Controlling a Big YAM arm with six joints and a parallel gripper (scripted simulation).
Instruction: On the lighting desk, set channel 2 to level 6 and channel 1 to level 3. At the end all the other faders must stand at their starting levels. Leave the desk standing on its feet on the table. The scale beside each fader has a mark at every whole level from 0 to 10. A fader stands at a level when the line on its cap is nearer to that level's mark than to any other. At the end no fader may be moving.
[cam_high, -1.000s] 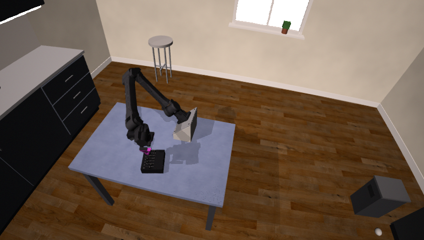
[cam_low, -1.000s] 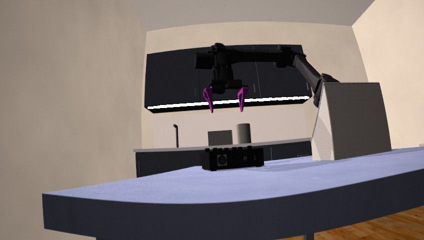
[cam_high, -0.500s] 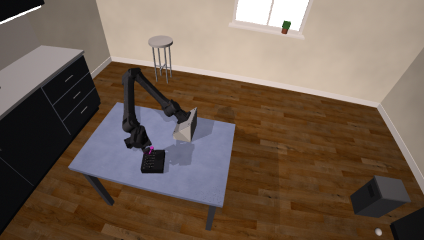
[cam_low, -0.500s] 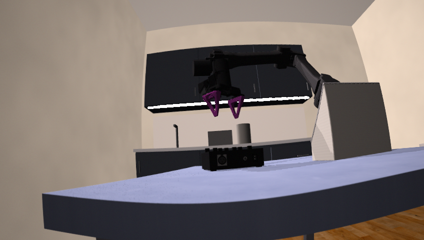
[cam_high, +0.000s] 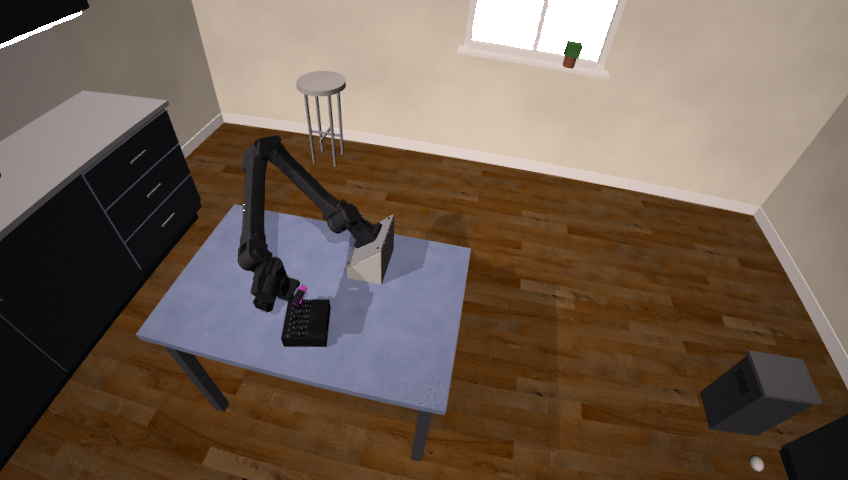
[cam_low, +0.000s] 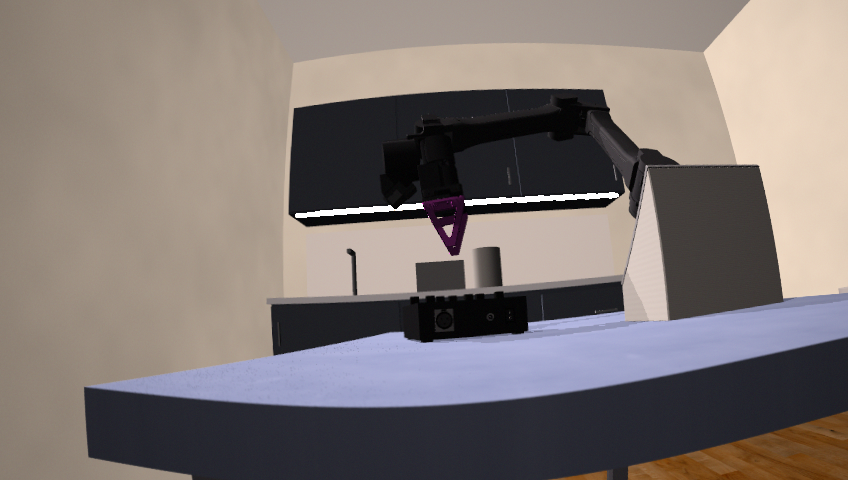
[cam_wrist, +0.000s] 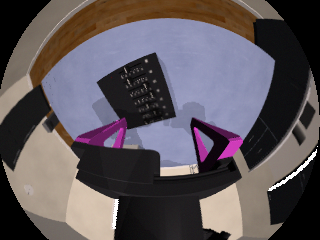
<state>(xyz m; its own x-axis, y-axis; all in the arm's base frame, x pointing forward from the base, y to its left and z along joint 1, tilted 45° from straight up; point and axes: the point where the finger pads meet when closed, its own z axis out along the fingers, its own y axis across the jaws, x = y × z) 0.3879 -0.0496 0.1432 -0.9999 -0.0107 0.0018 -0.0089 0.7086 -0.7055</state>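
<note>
My gripper is now 7 cm past the fader, 3 cm to the right of it and 9 cm above it.
</note>
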